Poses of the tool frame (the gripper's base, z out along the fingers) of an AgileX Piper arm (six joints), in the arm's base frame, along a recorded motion.
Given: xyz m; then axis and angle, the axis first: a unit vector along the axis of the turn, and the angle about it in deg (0 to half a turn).
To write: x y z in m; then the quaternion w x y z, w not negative. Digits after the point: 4 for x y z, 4 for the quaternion.
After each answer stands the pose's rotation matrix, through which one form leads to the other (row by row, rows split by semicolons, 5 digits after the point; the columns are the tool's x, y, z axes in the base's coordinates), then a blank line. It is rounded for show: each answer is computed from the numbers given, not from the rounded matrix.
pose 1, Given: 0.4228 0.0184 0.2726 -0.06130 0.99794 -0.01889 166.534
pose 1, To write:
0.4228 0.0184 0.2726 0.1172 -0.0609 0.9911 -0.0188
-0.96510 -0.11627 0.23467; -0.12506 0.99188 -0.02291; -0.23010 -0.05146 -0.97180

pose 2, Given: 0.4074 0.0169 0.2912 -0.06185 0.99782 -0.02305 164.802
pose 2, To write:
0.4074 0.0169 0.2912 0.1322 -0.0613 0.9891 -0.0228
-0.95751 -0.11523 0.26439; -0.12731 0.99144 -0.02898; -0.25878 -0.06141 -0.96398

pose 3, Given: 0.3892 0.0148 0.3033 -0.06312 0.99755 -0.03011 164.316
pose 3, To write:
0.3892 0.0148 0.3033 0.1364 -0.0625 0.9882 -0.0298
-0.95495 -0.11545 0.27340; -0.13173 0.99040 -0.04189; -0.26594 -0.07602 -0.96099

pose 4, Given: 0.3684 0.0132 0.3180 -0.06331 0.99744 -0.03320 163.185
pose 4, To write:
0.3684 0.0132 0.3180 0.1462 -0.0626 0.9867 -0.0328
-0.94940 -0.11399 0.29266; -0.13320 0.99000 -0.04650; -0.28443 -0.08313 -0.95509

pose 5, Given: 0.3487 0.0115 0.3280 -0.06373 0.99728 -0.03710 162.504
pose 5, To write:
0.3487 0.0115 0.3280 0.1521 -0.0630 0.9857 -0.0367
-0.94580 -0.11302 0.30444; -0.13533 0.98938 -0.05313; -0.29520 -0.09145 -0.95105

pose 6, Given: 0.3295 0.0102 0.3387 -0.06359 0.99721 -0.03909 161.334
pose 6, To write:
0.3295 0.0102 0.3387 0.1622 -0.0627 0.9840 -0.0386
-0.93953 -0.11098 0.32400; -0.13600 0.98915 -0.05556; -0.31432 -0.09626 -0.94442

